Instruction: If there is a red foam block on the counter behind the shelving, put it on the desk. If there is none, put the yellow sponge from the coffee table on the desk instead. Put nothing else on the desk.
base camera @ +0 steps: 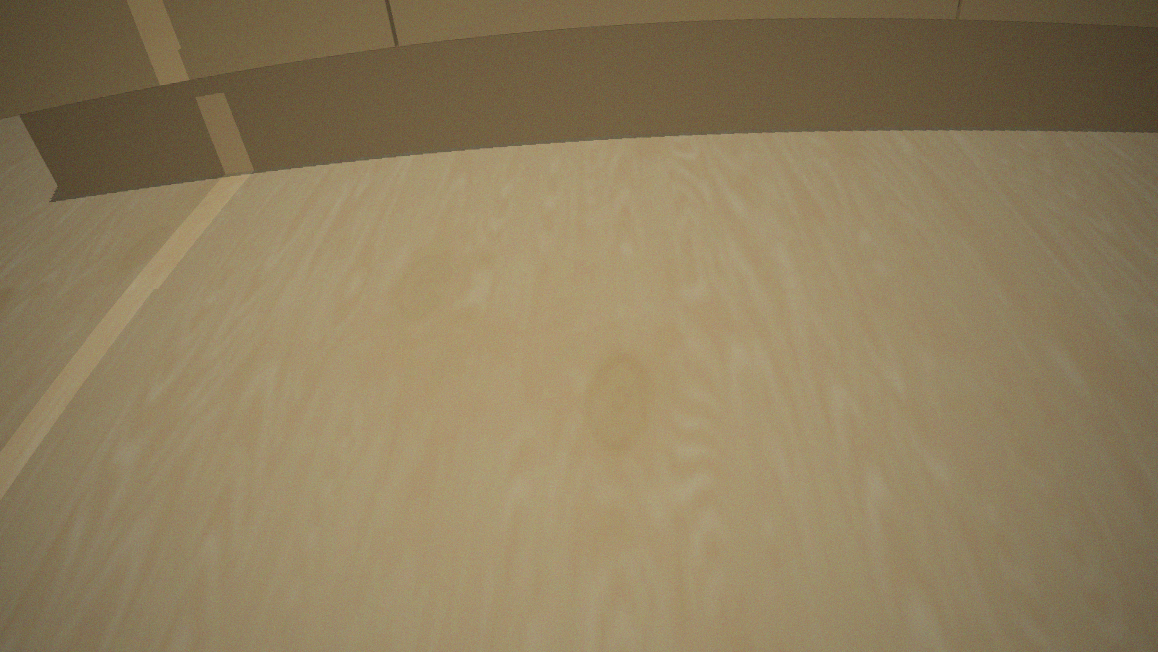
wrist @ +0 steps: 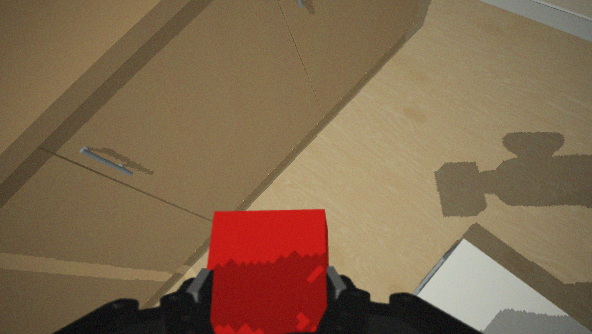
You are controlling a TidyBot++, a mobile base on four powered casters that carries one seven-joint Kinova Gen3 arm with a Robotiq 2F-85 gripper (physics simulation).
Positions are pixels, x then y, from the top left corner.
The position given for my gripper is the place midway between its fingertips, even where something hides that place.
my gripper: wrist 268, 285; not seen in the base camera view (out of frame)
red foam block: wrist 271, 264; not seen in the base camera view (out of frame)
